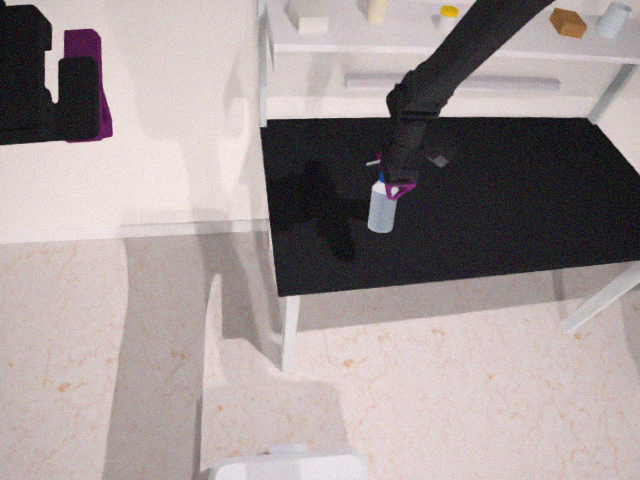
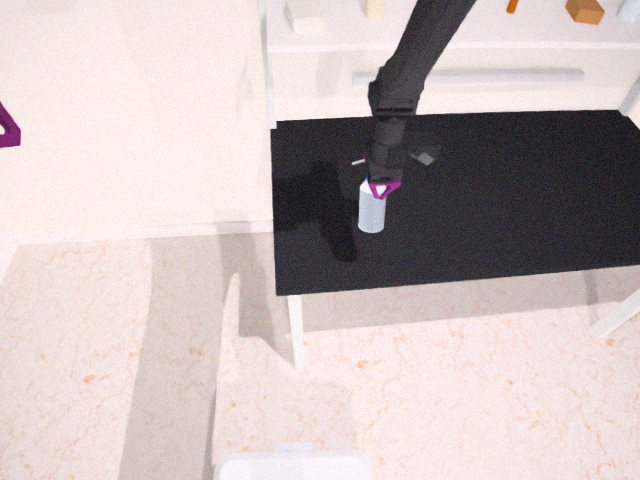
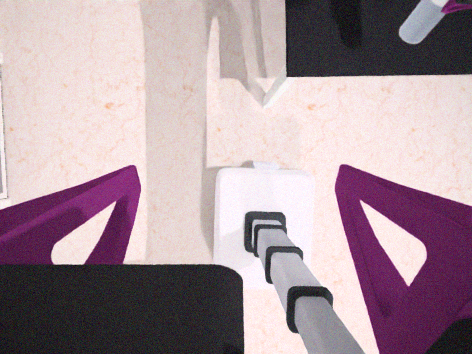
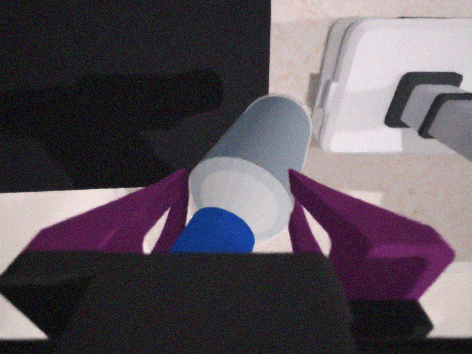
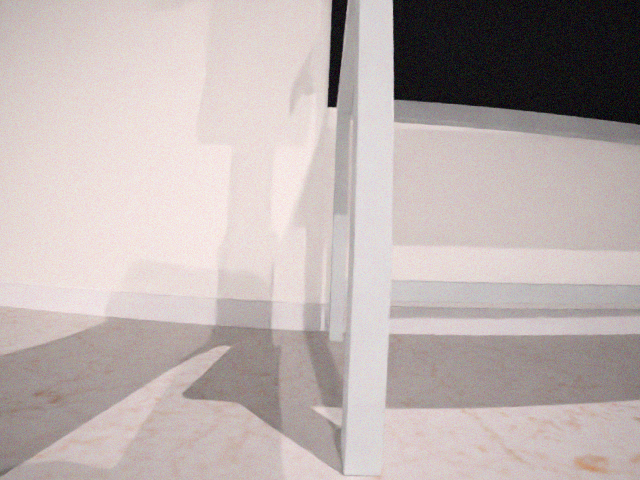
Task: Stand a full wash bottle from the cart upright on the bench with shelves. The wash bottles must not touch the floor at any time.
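Places are measured from the left arm's base along level axes (x right, y down, z ahead), in centimetres.
Pixels of known places: left gripper, between the fingertips: (image 1: 45, 132) (image 3: 237, 176); right gripper, between the fingertips: (image 1: 388, 192) (image 2: 377, 191) (image 4: 236, 177).
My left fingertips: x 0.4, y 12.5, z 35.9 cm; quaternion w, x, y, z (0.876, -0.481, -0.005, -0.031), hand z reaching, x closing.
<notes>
Ahead of a thing's pixels: the offset from my left fingertips to its top centre. "spot": to the spot under its first point. Level surfaces: height alone.
The wash bottle (image 1: 382, 211) (image 2: 371, 211) (image 3: 421, 22) (image 4: 270, 130) has a pale grey-blue body, a white shoulder and a blue cap. My right gripper (image 1: 386, 180) (image 4: 236, 177) is shut on it near the shoulder. The bottle is roughly upright over the black top of the bench {dy +76.7 cm} (image 1: 491, 206) (image 2: 491, 206) (image 3: 375, 62) (image 4: 125, 40), towards its left end. Its shadow lies apart from it, so it appears held above the top; the exact gap cannot be told. My left gripper (image 3: 237, 176) is open and empty, off to the left of the bench. The cart does not show.
The shelf {spot: dx +33.8, dy +32.0, dz +75.4 cm} (image 1: 330, 48) (image 2: 330, 48) holds a white box {dx +28.6, dy +27.0, dz +88.3 cm} (image 1: 312, 23), a brown block {dx +114.7, dy +27.0, dz +97.6 cm} (image 1: 567, 23) and several containers. A bench leg (image 1: 290, 330) (image 5: 369, 258) stands at the near left corner. My white base (image 1: 289, 467) (image 3: 230, 200) (image 4: 370, 50) is in front.
</notes>
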